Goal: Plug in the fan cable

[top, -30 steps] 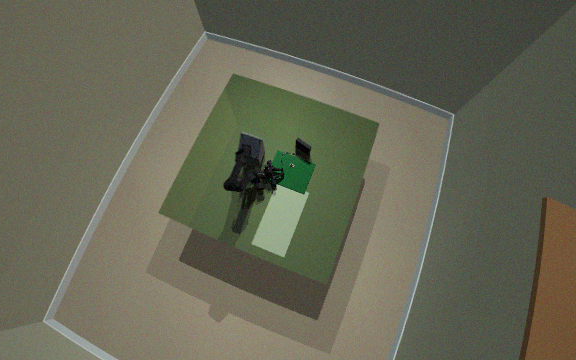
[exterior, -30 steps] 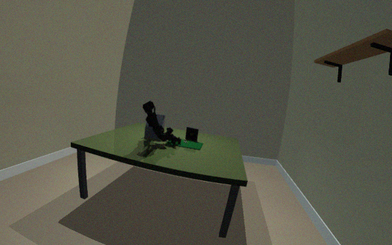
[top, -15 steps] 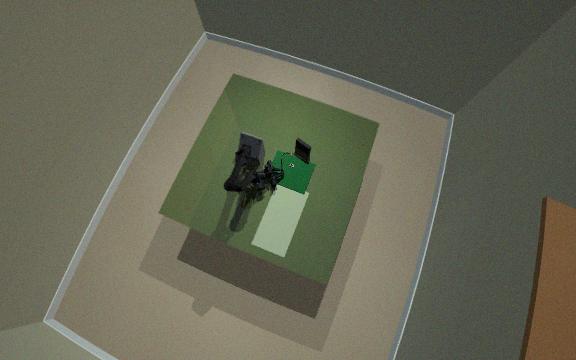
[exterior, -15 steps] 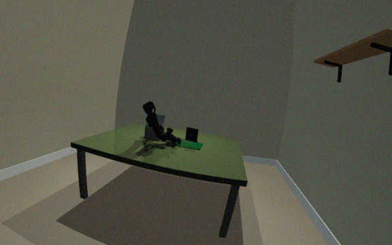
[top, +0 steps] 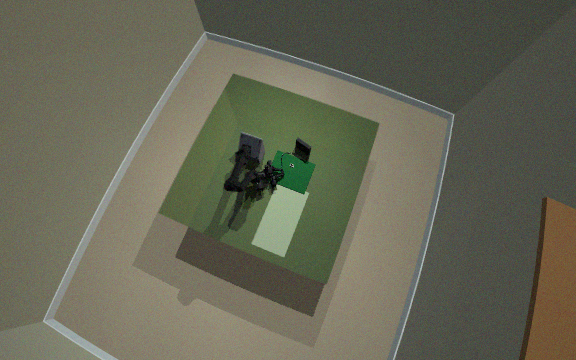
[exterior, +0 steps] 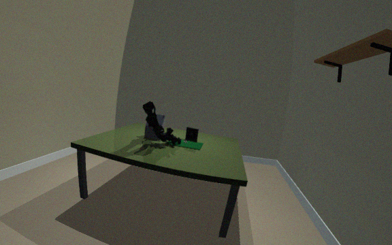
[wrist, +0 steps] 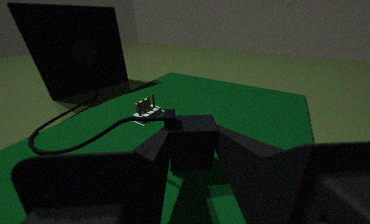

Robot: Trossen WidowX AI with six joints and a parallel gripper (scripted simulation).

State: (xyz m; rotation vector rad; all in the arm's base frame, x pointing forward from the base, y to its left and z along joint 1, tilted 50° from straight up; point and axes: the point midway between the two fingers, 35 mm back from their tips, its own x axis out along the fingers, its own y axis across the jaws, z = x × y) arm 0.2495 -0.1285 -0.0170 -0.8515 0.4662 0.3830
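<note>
My gripper tip is now 1 cm above the dark plug. The rest, counted from my gripper tip: four-pin header: 4 cm ahead, 7 cm to the left, 3 cm below; then green board: 5 cm ahead, 3 cm to the left, 5 cm below; then black fan: 8 cm ahead, 21 cm to the left, 2 cm above.
</note>
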